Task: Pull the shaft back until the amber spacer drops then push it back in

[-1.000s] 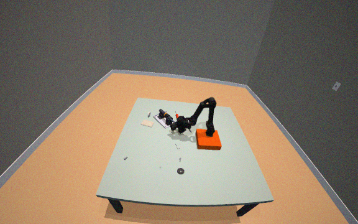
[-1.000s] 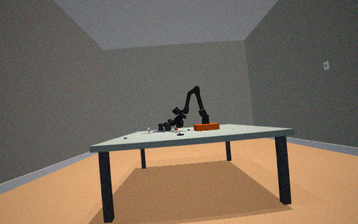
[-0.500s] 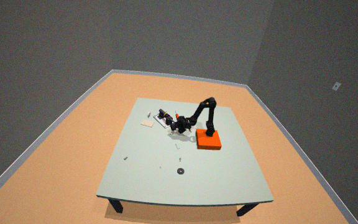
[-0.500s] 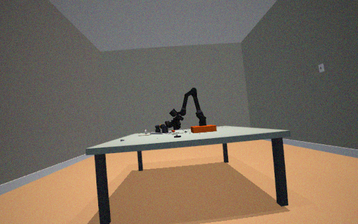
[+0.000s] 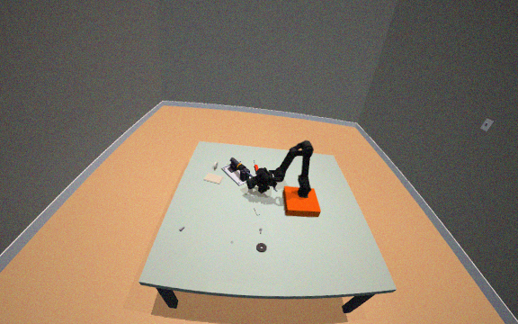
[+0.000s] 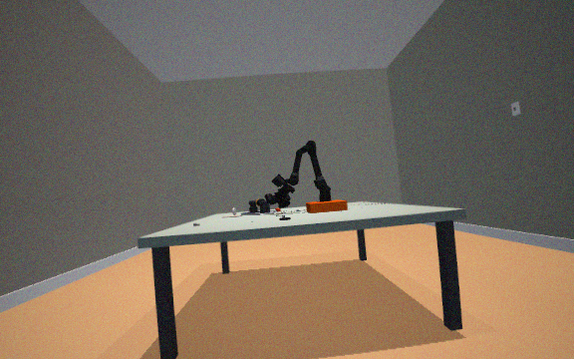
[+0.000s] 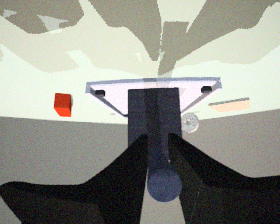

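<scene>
Right now my gripper tip is 40 mm to the left of the dark round shaft, 30 mm short of it and 20 mm below it. Round my gripper tip: amber spacer 110 mm to the right, 90 mm ahead, 20 mm above; tan pad 270 mm ahead, 60 mm below, 40 mm to the right; pale ring 270 mm ahead, 170 mm to the right, 30 mm below.
</scene>
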